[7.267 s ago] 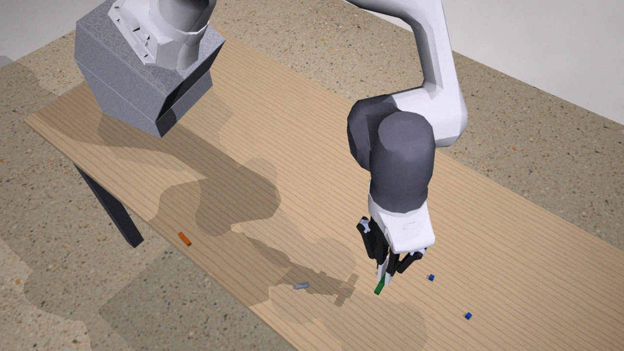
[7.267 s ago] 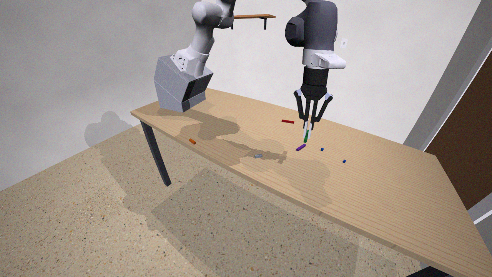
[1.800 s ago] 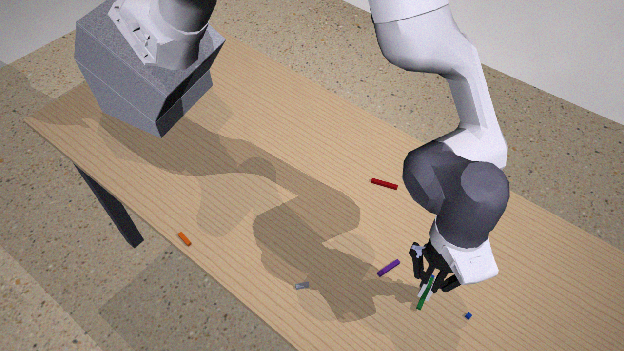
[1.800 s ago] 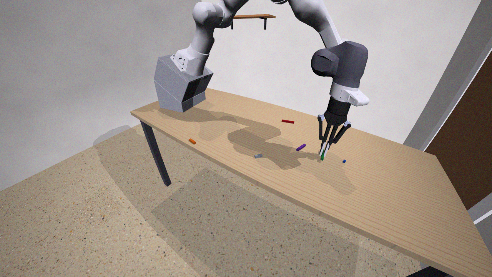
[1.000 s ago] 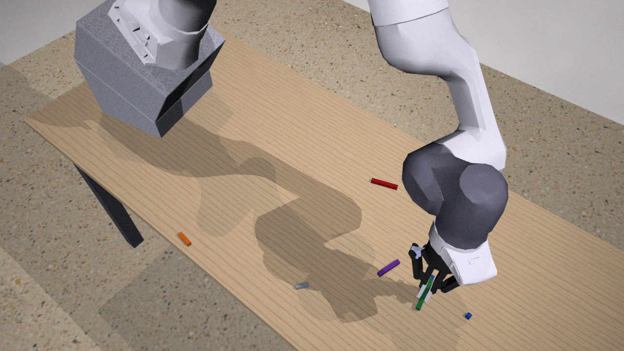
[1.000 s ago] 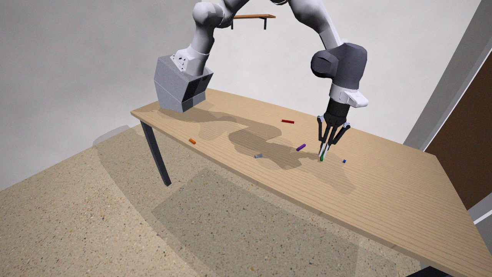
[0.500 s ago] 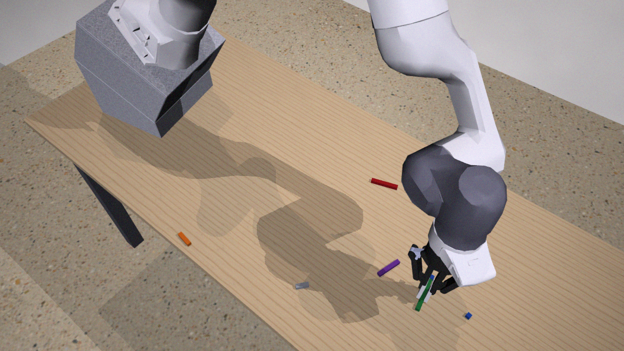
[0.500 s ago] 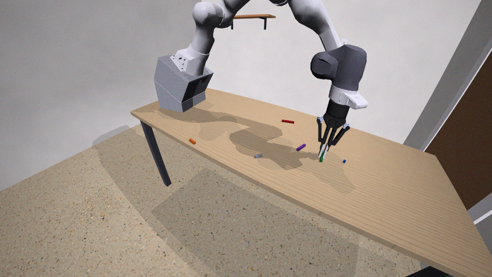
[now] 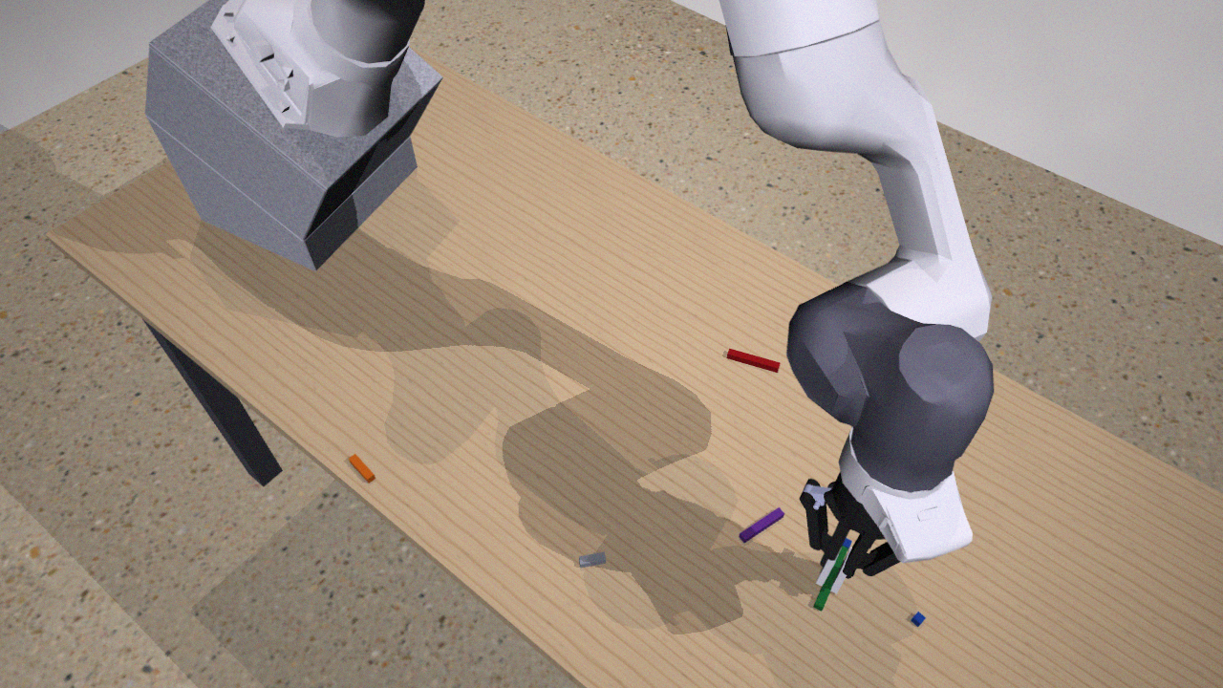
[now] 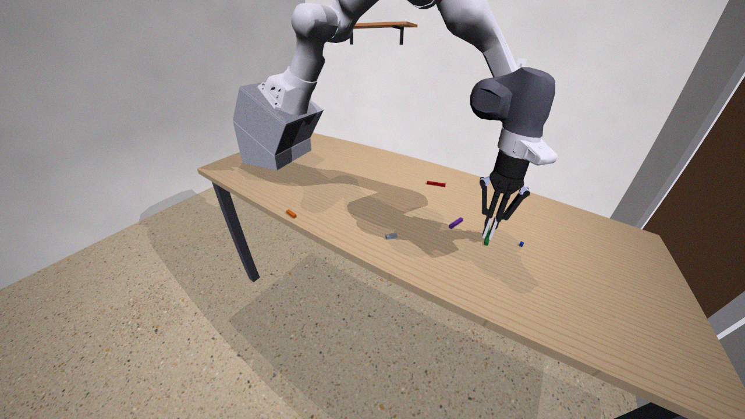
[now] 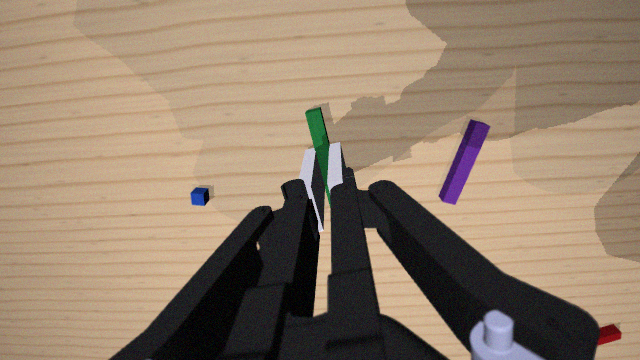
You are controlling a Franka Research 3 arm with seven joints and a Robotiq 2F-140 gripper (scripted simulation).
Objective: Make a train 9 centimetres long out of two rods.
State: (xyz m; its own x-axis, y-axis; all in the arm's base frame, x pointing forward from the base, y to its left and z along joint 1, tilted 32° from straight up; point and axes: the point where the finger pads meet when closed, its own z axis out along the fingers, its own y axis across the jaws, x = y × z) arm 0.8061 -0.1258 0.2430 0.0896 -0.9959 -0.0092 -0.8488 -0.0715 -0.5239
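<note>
My gripper is now 30 mm above the green rod. Round my hand: red rod 220 mm behind, 210 mm to the left, 30 mm below; purple rod 100 mm behind, 10 mm to the left, 30 mm below; grey rod 230 mm behind, 140 mm to the right, 30 mm below.
</note>
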